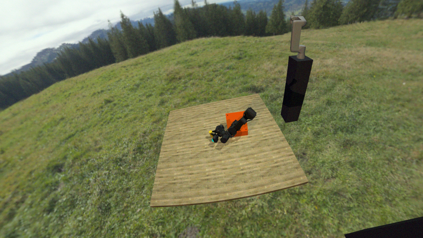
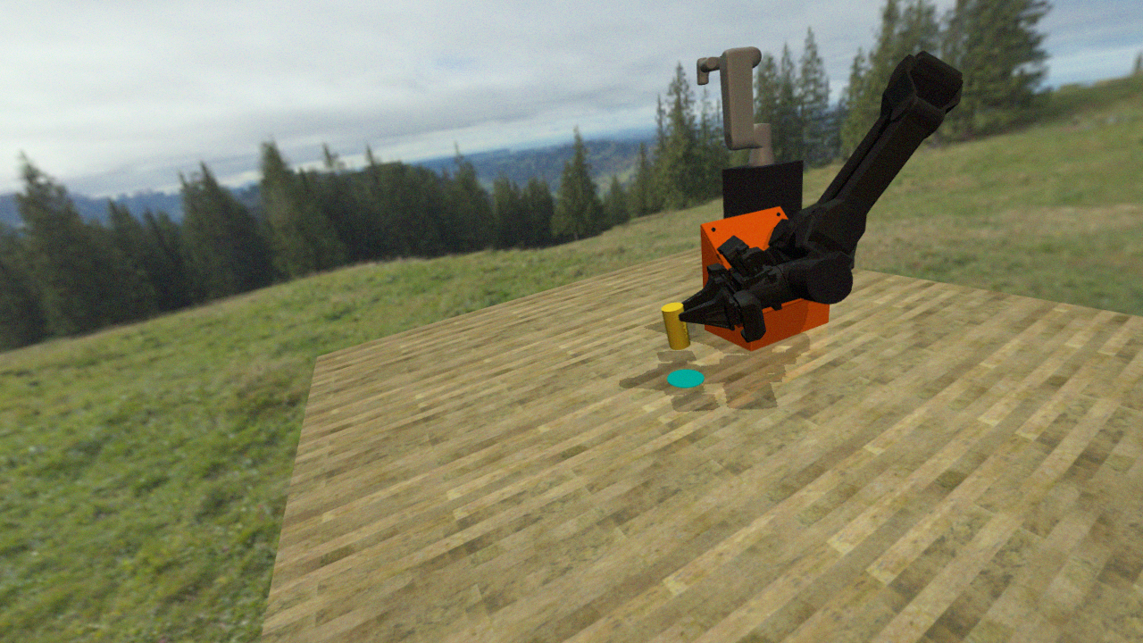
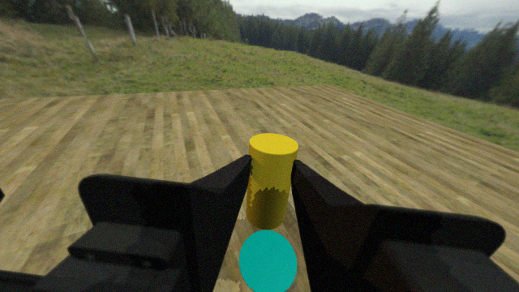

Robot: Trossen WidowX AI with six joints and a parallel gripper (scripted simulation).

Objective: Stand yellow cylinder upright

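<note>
My gripper tip is 1 cm past the cyan circle, 1 cm to the left of it and 12 cm above it. The rest, counted from my gripper tip: yellow tall cylinder: 2 cm below.
</note>
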